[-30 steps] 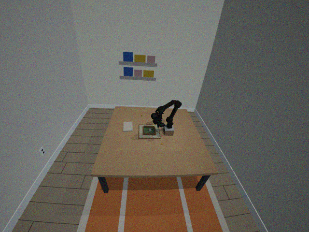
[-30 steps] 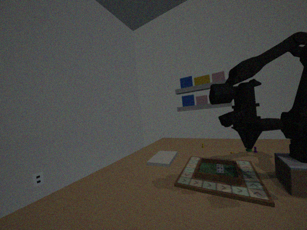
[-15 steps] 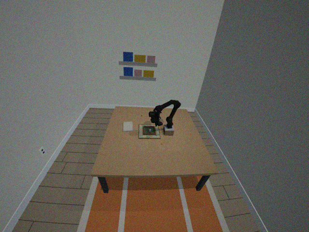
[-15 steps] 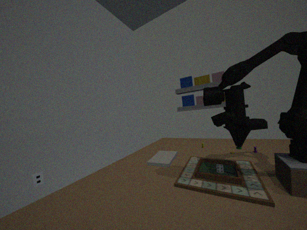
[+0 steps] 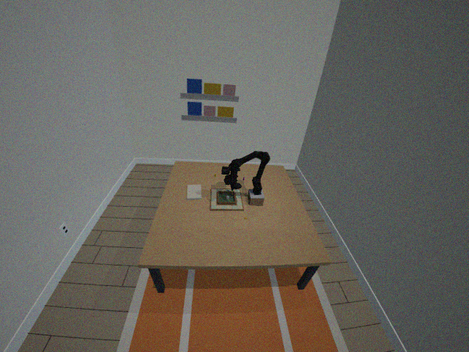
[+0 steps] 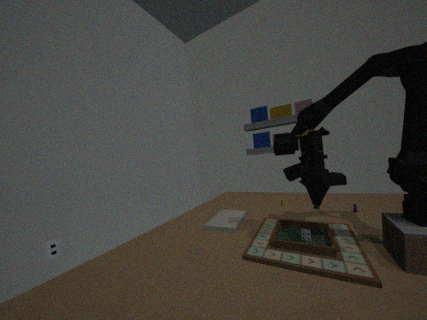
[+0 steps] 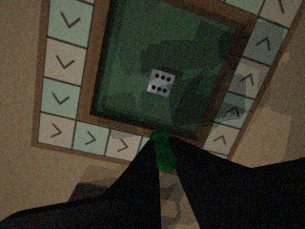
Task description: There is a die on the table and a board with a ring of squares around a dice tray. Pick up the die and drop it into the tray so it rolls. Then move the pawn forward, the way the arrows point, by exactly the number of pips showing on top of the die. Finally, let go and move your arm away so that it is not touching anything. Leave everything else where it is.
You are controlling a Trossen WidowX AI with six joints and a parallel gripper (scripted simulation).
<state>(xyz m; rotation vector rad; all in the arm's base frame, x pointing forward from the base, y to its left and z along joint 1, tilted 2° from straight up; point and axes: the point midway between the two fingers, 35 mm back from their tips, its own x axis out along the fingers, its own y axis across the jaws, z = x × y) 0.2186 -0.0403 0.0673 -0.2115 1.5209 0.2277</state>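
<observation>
Now: the white die 90 mm below my gripper tip and 30 mm ahead of it. Also, from my gripper tip: green tray floor: 110 mm below, 50 mm ahead, 10 mm to the right; then green pawn: 10 mm above; then purple pawn: 280 mm to the right, 200 mm behind, 100 mm below.
</observation>
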